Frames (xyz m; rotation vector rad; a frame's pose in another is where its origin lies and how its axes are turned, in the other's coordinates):
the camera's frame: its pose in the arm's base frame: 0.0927 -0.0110 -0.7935 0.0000 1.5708 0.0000
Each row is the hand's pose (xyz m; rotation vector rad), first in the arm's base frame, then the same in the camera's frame.
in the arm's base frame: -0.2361 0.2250 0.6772 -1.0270 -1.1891 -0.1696
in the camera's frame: -1.4707 0.2360 -0.3288 -0.7966 -2.5593 -1.1118
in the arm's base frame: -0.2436 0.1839 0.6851 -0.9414 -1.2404 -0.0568
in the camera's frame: -1.4786 0.1949 -0.3363 -0.8301 -2.6447 -0.9367
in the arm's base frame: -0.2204 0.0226 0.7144 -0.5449 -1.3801 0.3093
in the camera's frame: -1.5079 0.0336 -0.3131 -0.8237 -2.8751 -0.2272
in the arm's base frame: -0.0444 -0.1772 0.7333 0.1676 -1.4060 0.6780
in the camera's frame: -1.5268 -0.1662 -0.1371 -0.4940 -2.8819 0.8185
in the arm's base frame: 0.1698 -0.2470 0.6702 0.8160 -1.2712 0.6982
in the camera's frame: -1.4637 -0.2360 0.0771 0.1109 -2.6236 1.4255
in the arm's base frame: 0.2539 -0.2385 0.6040 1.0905 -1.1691 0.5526
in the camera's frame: -1.3975 -0.2275 0.1612 0.4966 -2.4630 1.5170
